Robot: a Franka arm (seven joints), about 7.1 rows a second.
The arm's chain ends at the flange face. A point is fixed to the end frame.
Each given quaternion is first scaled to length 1.
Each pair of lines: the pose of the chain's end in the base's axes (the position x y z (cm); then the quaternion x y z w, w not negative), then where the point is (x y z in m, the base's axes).
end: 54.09 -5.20 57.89 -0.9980 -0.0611 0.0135 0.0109
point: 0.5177 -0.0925 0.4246
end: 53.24 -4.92 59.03 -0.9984 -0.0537 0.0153 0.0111
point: 0.5080 -0.0894 0.4361
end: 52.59 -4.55 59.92 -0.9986 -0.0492 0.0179 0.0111
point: 0.5004 -0.0855 0.4452
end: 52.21 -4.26 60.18 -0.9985 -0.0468 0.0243 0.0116
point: 0.4944 -0.0824 0.4481
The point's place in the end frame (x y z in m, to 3 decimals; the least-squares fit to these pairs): -0.024 0.041 0.154
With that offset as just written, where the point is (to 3 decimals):
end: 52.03 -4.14 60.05 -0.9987 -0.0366 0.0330 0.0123
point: 0.489 -0.081 0.447
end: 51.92 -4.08 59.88 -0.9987 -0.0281 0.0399 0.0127
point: 0.485 -0.080 0.446
